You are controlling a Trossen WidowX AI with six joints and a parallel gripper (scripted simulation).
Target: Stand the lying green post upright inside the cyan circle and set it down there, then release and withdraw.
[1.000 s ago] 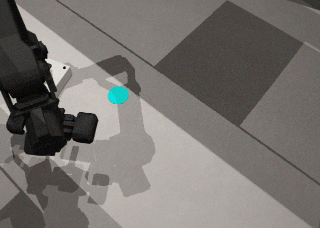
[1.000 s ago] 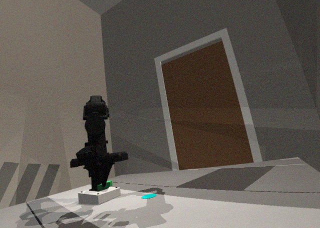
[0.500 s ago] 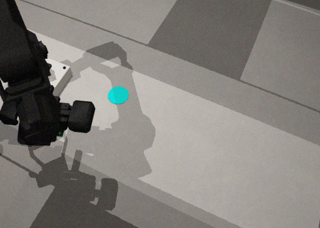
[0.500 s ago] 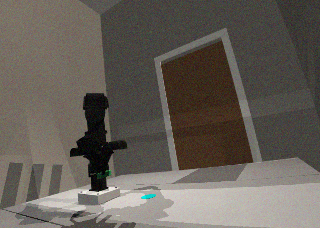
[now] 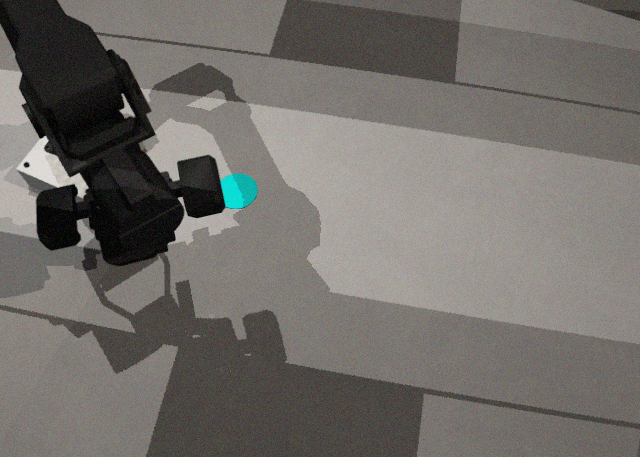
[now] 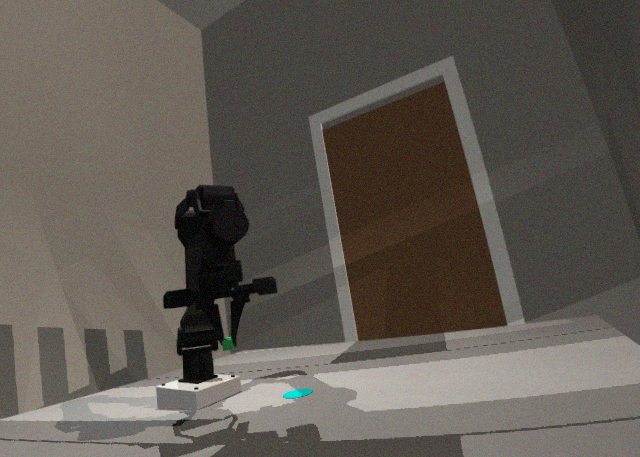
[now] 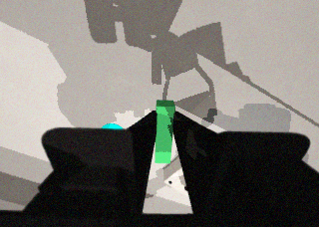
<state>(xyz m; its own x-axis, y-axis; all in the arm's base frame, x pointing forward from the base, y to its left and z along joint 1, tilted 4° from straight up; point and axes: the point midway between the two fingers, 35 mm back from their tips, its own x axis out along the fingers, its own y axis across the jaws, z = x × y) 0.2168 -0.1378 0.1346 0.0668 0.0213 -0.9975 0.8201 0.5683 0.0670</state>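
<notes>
Now: gripper tip 2 cm short of the cyan circle, 16 cm to the right of it and 13 cm above it. Also, from my gripper tip: green post (1 cm behind, 2 cm to the left).
</notes>
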